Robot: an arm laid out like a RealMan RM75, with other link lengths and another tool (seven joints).
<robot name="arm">
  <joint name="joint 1" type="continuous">
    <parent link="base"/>
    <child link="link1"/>
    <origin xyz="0 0 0.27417"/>
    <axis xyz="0 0 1"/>
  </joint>
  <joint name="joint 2" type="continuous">
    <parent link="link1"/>
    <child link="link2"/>
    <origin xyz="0 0 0"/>
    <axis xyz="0 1 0"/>
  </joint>
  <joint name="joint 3" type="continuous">
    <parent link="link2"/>
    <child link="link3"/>
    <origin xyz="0 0 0.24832"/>
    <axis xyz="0 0 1"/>
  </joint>
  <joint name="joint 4" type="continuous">
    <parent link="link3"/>
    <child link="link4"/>
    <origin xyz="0 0 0"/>
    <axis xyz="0 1 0"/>
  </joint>
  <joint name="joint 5" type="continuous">
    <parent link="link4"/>
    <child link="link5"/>
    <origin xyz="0 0 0.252"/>
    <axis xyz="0 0 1"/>
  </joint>
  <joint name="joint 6" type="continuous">
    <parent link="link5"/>
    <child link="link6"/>
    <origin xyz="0 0 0"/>
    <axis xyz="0 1 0"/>
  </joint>
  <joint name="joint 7" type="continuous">
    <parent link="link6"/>
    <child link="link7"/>
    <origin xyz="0 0 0.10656"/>
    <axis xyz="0 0 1"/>
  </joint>
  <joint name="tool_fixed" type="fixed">
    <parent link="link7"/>
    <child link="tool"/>
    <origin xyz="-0.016 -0.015 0.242" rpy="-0.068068 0 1.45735"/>
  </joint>
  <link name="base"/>
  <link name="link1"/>
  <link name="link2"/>
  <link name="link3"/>
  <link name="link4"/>
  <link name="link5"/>
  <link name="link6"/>
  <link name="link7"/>
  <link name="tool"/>
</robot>
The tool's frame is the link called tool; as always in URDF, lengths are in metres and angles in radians. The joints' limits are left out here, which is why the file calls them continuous.
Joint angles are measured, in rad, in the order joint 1, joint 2, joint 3, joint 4, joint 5, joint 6, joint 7. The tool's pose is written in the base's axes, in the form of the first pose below.
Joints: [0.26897 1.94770 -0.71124 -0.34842 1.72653 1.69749 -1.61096]
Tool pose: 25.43 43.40 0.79 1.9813 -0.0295 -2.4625
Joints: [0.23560 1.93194 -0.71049 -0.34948 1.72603 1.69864 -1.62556]
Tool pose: 27.20 42.61 1.41 1.9872 -0.0017 -2.4878
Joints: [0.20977 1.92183 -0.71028 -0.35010 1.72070 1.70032 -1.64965]
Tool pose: 28.48 41.85 1.68 1.9964 0.0276 -2.4999
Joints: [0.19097 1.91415 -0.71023 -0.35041 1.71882 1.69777 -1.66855]
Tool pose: 29.50 41.35 1.92 2.0022 0.0522 -2.5114
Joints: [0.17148 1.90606 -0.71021 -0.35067 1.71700 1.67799 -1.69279]
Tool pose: 31.08 41.09 2.13 2.0115 0.0899 -2.5354
